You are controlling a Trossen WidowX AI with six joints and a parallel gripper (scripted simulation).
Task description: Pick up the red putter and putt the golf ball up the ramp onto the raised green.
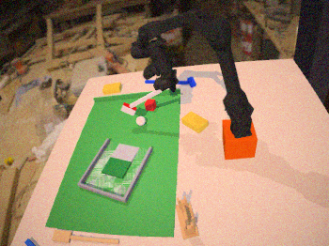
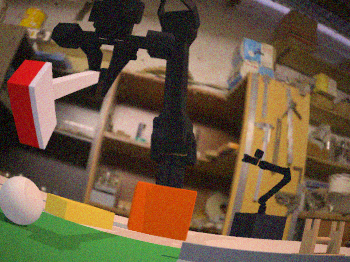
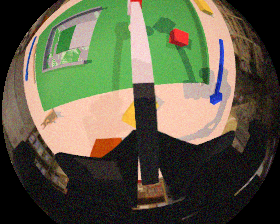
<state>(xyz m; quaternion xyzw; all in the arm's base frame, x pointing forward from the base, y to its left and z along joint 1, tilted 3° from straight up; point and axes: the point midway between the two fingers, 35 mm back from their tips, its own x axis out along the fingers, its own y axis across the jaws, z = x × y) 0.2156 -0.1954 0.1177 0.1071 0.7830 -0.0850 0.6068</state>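
The red putter lies 110 mm ahead of my gripper tip, 30 mm to the right of it and 30 mm below it. Round my gripper tip: blue bar (330 mm to the right, 170 mm below); small red block (120 mm ahead, 150 mm to the right, 160 mm below); white golf ball (170 mm ahead, 50 mm to the right, 160 mm below).
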